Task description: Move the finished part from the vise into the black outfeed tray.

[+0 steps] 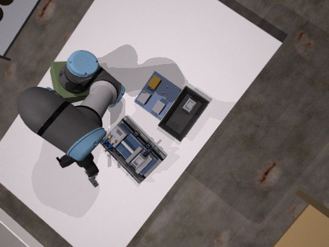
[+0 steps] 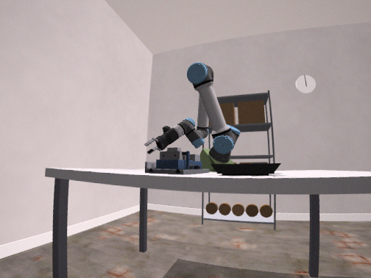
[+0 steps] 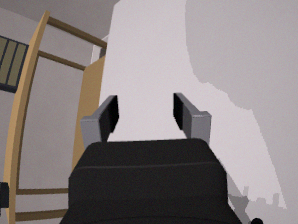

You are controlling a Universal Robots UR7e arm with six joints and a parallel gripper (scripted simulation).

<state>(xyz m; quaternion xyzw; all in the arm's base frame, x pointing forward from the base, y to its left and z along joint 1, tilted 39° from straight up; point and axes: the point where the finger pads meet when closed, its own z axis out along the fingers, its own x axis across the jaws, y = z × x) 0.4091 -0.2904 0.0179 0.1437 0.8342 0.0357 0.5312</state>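
Now: the blue vise 22 cm to the left of my hand and 9 cm below it. The rest, counted from my hand: grey block 8 cm behind, 45 cm to the left, 11 cm below; blue fixture plate 13 cm behind, 48 cm to the left, 13 cm below; brass block 19 cm behind, 52 cm to the left, 11 cm below.
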